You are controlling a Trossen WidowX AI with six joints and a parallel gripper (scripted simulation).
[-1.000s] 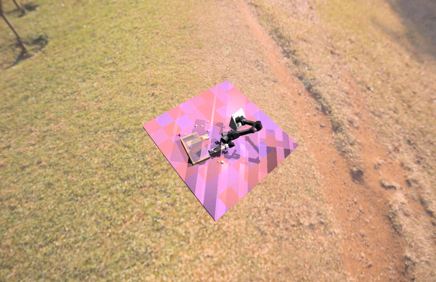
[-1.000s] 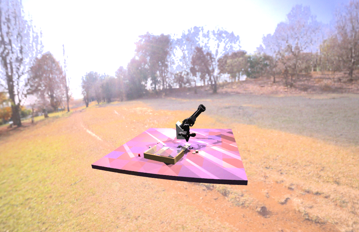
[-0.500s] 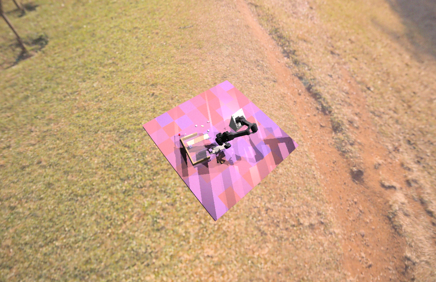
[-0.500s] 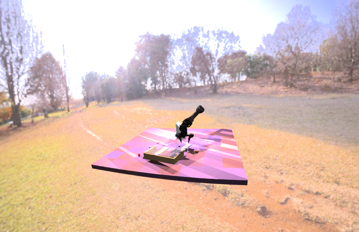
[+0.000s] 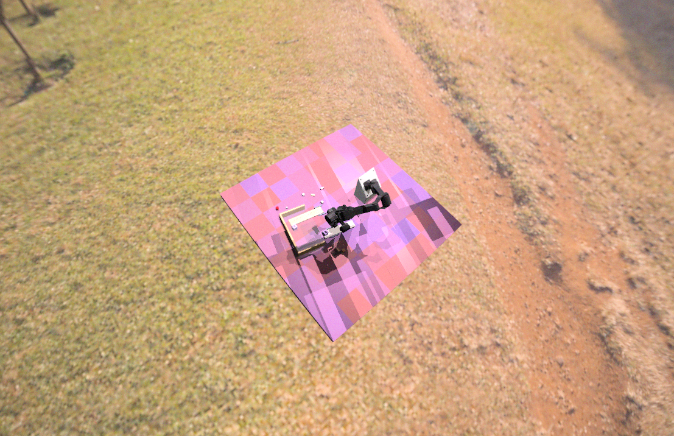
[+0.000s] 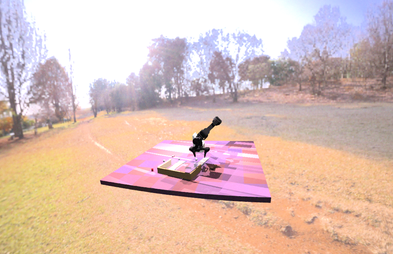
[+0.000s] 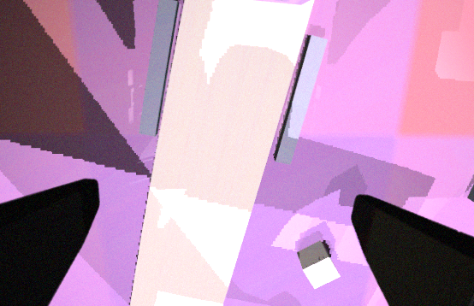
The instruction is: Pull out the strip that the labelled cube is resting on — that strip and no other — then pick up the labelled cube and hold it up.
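The pale strip lies 20 mm behind my gripper tip, 10 mm to the left of it and 50 mm below it.
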